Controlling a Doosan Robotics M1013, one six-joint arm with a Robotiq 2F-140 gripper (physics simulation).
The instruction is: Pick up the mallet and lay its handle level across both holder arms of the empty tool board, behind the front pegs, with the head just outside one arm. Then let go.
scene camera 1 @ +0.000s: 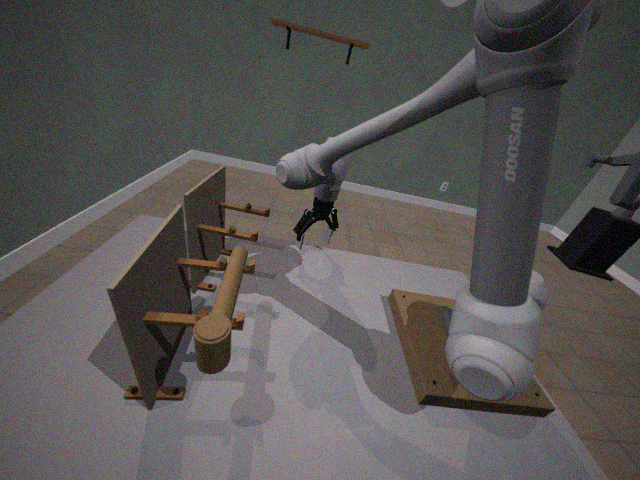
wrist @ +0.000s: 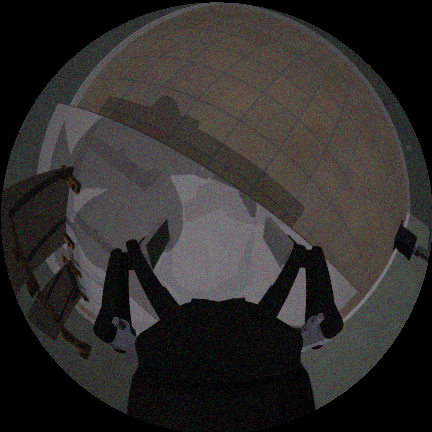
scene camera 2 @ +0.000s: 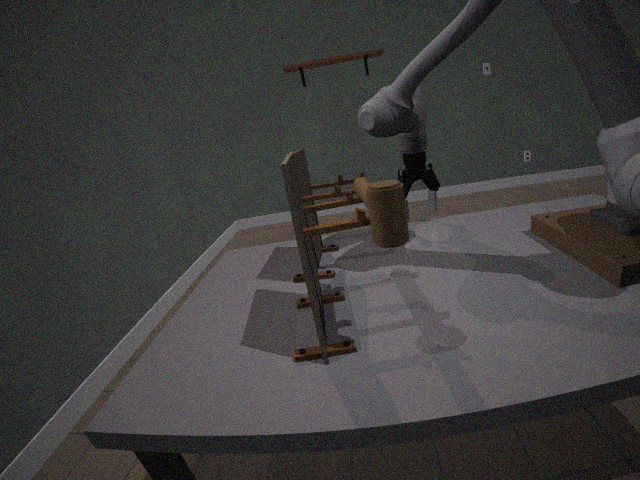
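Where they show: gripper, fingertip midpoint: [scene camera 1: 312,244] [wrist: 215,228] [scene camera 2: 419,214]; arm's base, origin of the base link: [scene camera 2: 636,221].
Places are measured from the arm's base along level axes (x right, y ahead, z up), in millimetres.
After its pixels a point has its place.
Observation:
The tan wooden mallet [scene camera 1: 230,295] @[x -317, y 639, z 214 mm] [scene camera 2: 389,215] @[x -429, y 616, z 203 mm] lies with its handle across both arms of the nearer tool board [scene camera 1: 149,279] @[x -353, y 767, z 232 mm], its thick head outside the arm closest to scene camera 1. The empty tool board [scene camera 1: 205,202] @[x -34, y 868, z 215 mm] stands behind it, with two bare holder arms [scene camera 1: 238,207] @[x 74, y 822, z 167 mm] [scene camera 1: 217,230] @[x -78, y 806, z 167 mm], each with pegs. In scene camera 2 it is largely hidden by the nearer board. My gripper [scene camera 1: 315,241] @[x 256, y 578, z -10 mm] [scene camera 2: 419,210] @[x 256, y 578, z -10 mm] [wrist: 215,228] @[x 256, y 578, z -10 mm] is open and empty, fingers down, low over the table's far part, to the right of the empty board in scene camera 1 and apart from the mallet.
The white table [scene camera 1: 330,439] @[x -374, y 379, z -48 mm] [scene camera 2: 217,397] @[x -530, y 911, z -48 mm] carries both boards and my wooden base block [scene camera 1: 421,356] @[x -134, y 176, z 1 mm] [scene camera 2: 573,242] @[x -83, y 209, z -8 mm]. Two board panels show at the left of the wrist view. A wall shelf [scene camera 1: 320,34] [scene camera 2: 333,60] hangs behind. A black stand [scene camera 1: 594,240] is at the right.

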